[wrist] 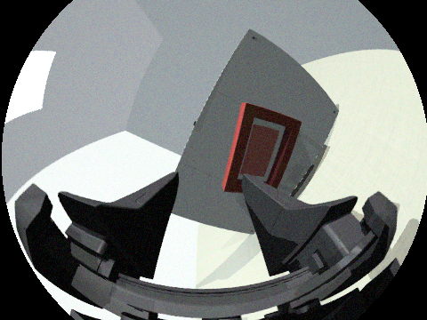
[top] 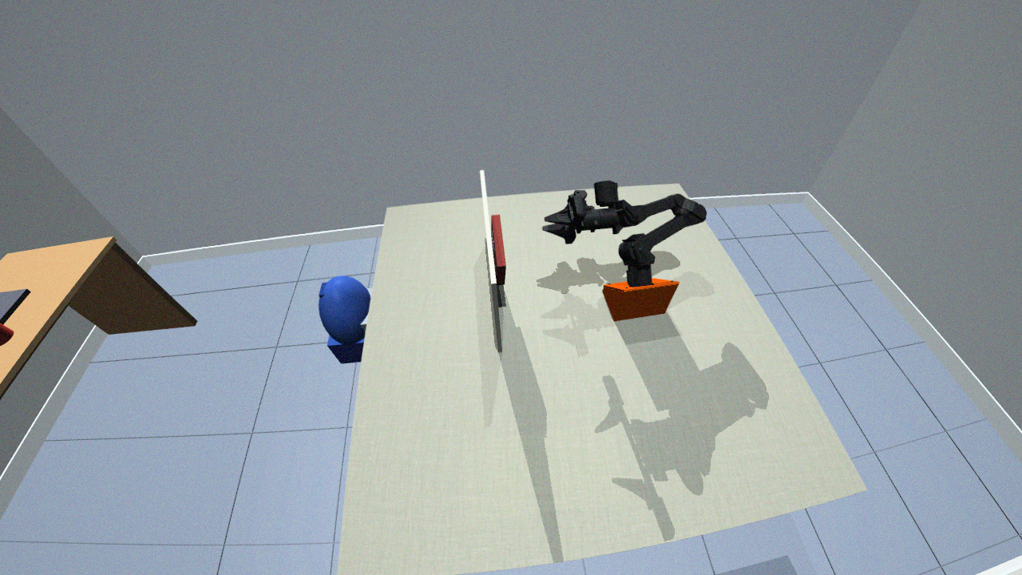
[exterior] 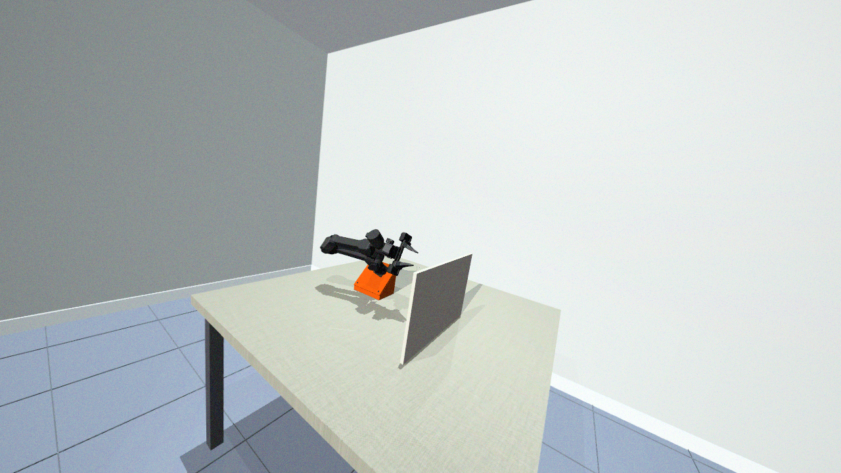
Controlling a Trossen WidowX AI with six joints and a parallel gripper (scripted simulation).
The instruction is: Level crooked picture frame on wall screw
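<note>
Now: the dark red picture frame 140 mm ahead of my gripper tip and 110 mm below it. Also, from my gripper tip: white wall panel: 150 mm ahead, 120 mm below, 10 mm to the left.
</note>
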